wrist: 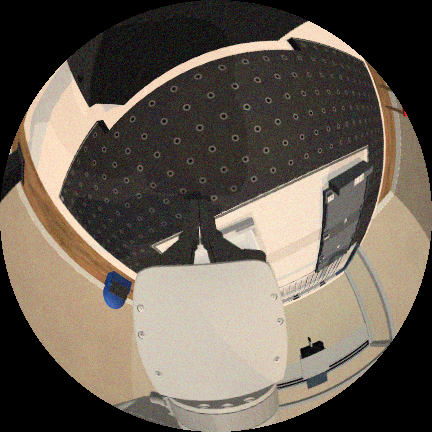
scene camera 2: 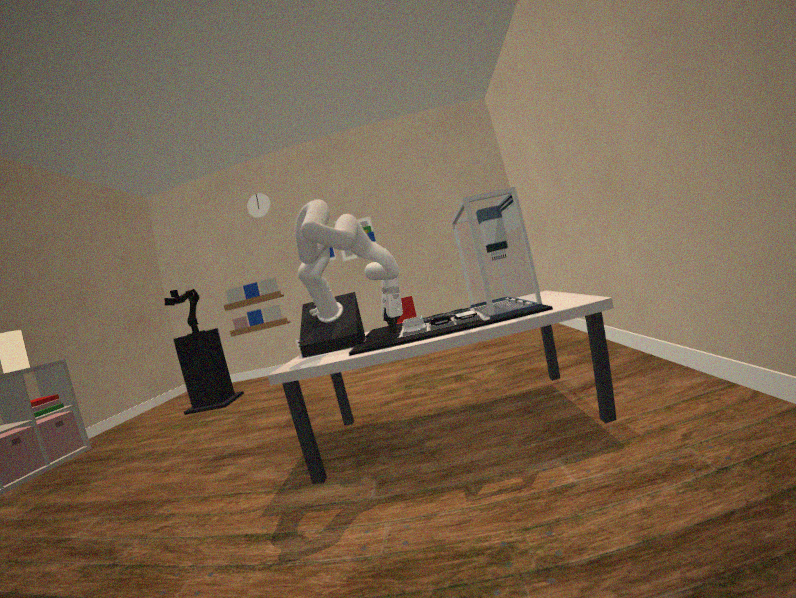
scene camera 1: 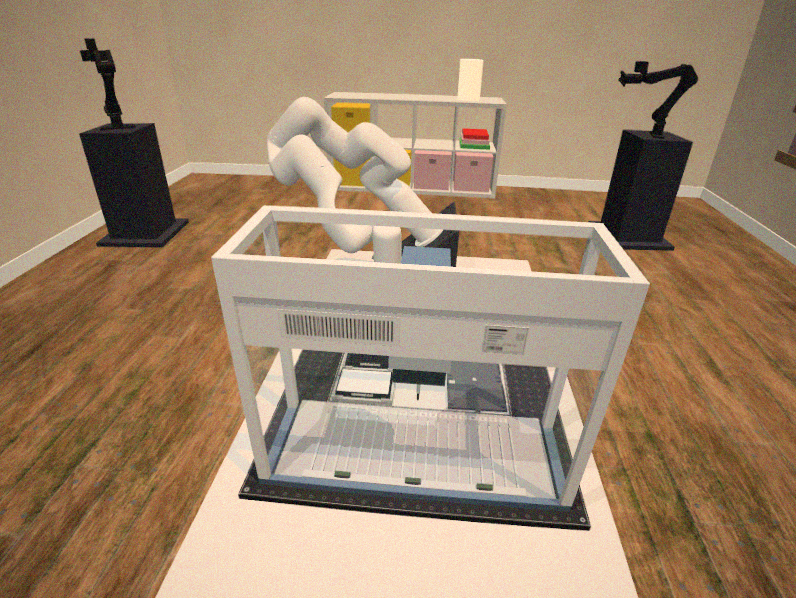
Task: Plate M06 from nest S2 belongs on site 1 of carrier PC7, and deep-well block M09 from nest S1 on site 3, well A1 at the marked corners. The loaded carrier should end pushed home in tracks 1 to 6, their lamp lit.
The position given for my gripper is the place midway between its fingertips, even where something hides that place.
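Observation:
Wrist view: my gripper (wrist: 197, 208), shut and holding nothing; a grey carrier (wrist: 342, 200) is also visible. Scene camera 1: a frame (scene camera 1: 626, 328).

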